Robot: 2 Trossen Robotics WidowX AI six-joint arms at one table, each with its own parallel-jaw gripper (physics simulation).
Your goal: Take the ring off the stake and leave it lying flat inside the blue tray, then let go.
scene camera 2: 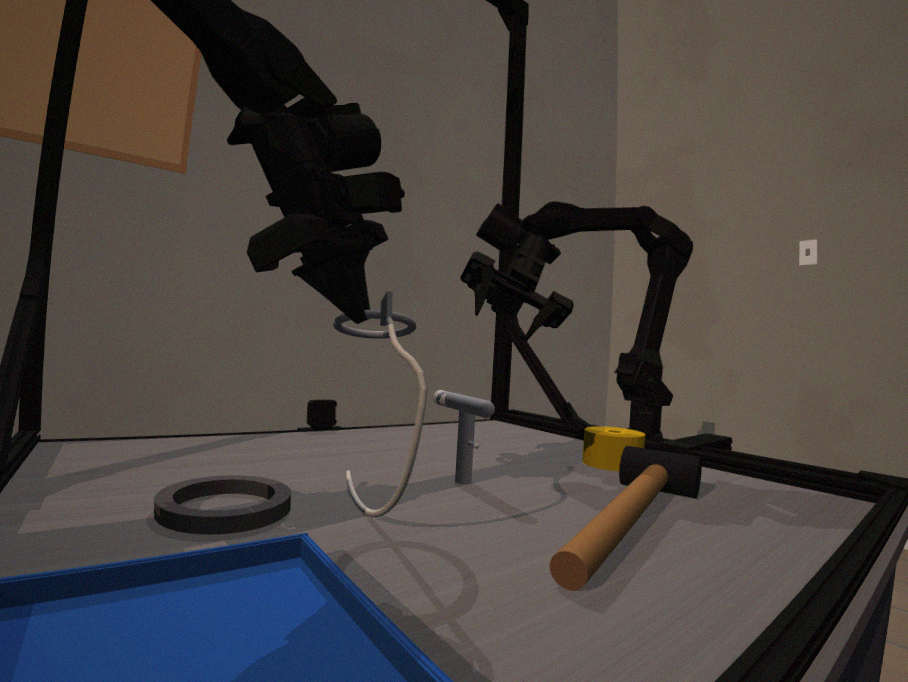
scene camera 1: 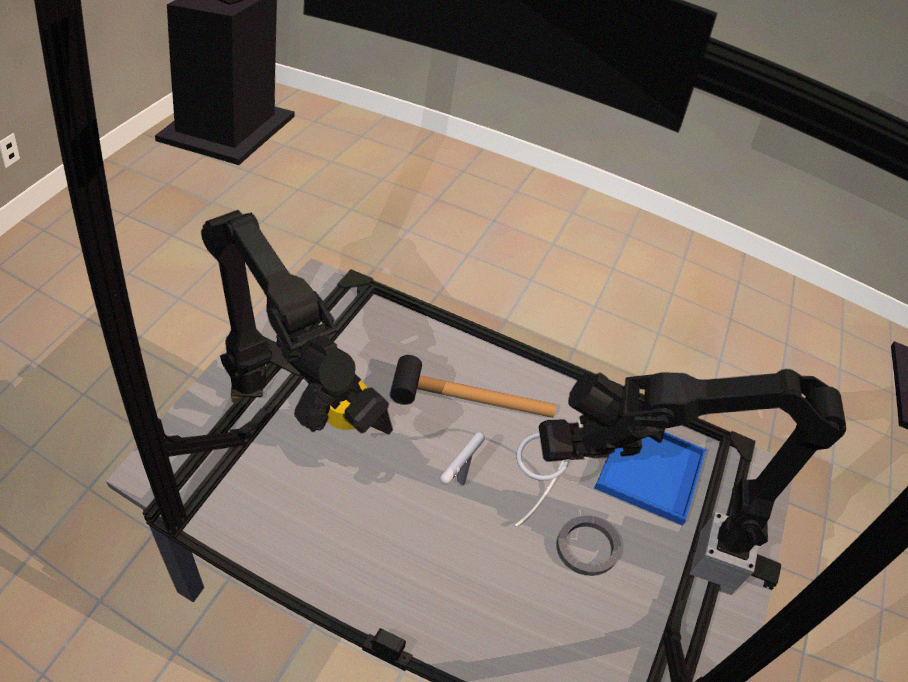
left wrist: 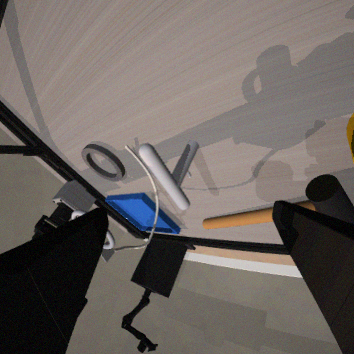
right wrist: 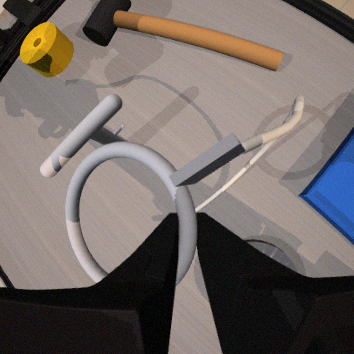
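Note:
The white ring is off the stake, high above the table, nearly level in scene camera 2. It carries a flat grey tab and a cream cord that hangs down in a curve. My right gripper is shut on the ring's rim. The T-topped stake stands upright. The blue tray lies right of the ring in scene camera 1. My left gripper is open and empty.
A dark flat ring lies near the tray's front side. A mallet lies behind the stake in scene camera 1. A yellow cylinder stands below my left gripper.

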